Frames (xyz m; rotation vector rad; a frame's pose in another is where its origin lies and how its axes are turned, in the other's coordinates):
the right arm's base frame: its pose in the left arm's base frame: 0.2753 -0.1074 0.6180 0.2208 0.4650 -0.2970
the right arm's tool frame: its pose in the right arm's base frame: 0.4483 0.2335 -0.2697 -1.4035 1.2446 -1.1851
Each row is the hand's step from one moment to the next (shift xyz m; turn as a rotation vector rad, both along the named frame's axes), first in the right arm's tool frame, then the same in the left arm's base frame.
Working: the right arm's tool frame: its pose in the left arm's base frame: 0.6248 0.0817 0.2052 -1.4032 1.9015 -0.8963

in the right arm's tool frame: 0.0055 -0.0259 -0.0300 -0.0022 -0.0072 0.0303
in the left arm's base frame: -0.0108 -0.0058 0.0381 0.0285 -0.0044 -0.0119
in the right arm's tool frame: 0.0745 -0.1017 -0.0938 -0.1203 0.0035 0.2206
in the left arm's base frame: -0.0370 -0.0778 0.1314 0.2036 0.0802 -0.1236
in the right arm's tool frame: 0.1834 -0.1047 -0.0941 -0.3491 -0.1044 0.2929
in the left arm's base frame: -0.0635 -0.1833 0.1258 0.3795 0.2659 -0.0620
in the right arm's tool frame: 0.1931 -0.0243 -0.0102 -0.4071 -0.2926 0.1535
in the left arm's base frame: -0.0442 -0.1895 0.0109 0.3885 0.3051 0.1759
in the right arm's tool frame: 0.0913 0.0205 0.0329 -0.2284 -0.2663 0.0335
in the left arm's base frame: -0.0088 -0.0891 -0.0428 0.2330 0.1582 0.2119
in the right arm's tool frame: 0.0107 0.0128 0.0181 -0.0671 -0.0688 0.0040
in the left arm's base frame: 0.0045 -0.0106 -0.0218 0.0586 0.0494 0.0581
